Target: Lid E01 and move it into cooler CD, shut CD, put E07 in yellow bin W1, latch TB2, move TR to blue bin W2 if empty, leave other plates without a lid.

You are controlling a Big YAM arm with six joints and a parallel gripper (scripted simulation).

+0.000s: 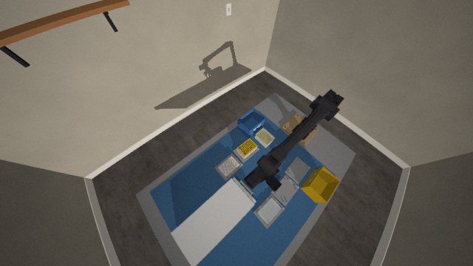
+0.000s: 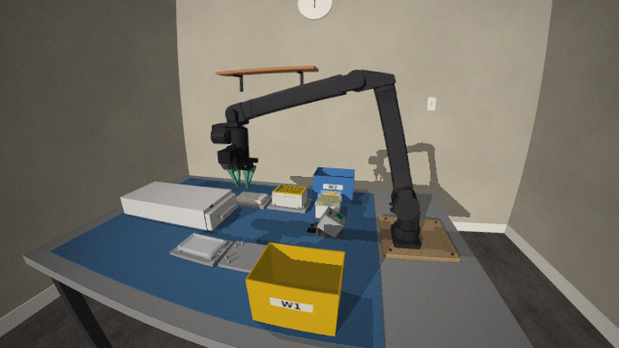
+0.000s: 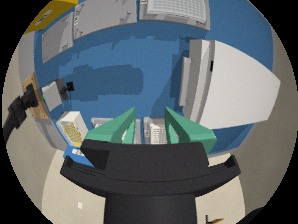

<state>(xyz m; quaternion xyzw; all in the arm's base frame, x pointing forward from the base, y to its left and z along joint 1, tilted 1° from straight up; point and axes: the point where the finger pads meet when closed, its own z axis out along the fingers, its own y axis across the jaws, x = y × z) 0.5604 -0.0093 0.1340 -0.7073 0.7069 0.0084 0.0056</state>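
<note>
Now: hand 180 mm to the left of the white plate, 130 mm above it and 60 mm short of it. Also, from my hand: grey plate lid 180 mm ahead, 120 mm below; then cooler drawer 210 mm ahead, 120 mm below; then black plate 180 mm ahead, 130 mm below.
</note>
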